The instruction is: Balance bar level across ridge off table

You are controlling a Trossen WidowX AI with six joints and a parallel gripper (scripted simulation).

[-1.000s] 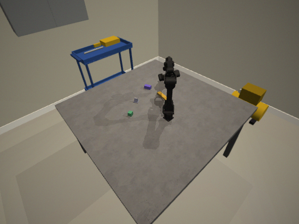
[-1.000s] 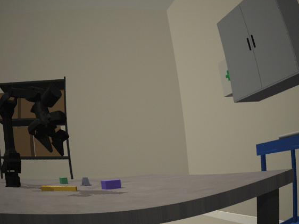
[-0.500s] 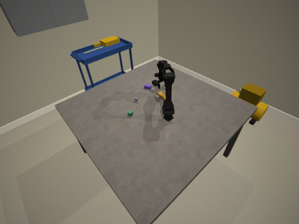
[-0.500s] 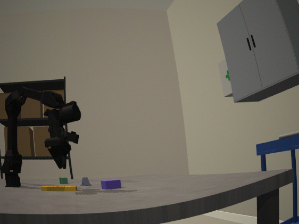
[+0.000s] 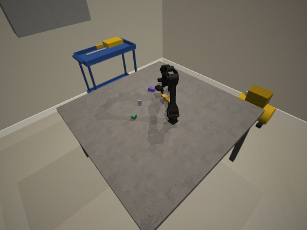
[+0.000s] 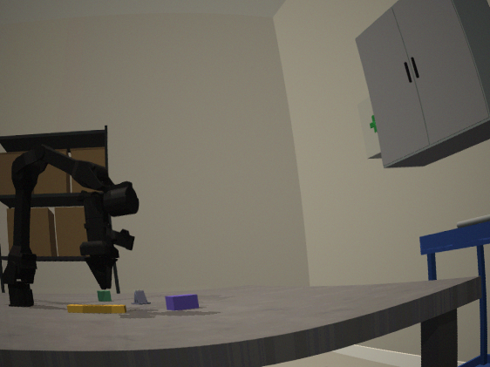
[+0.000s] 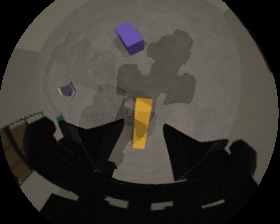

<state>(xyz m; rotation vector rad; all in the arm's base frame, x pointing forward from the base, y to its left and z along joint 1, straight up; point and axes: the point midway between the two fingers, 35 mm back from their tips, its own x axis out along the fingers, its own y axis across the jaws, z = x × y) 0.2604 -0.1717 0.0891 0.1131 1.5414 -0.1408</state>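
Right now my gripper tip is 3 cm past the yellow bar, 1 cm to the right of it and 5 cm above it. The rest, counted from my gripper tip: purple block: 17 cm ahead, 2 cm to the left, 4 cm below; green cube: 2 cm behind, 38 cm to the left, 4 cm below.
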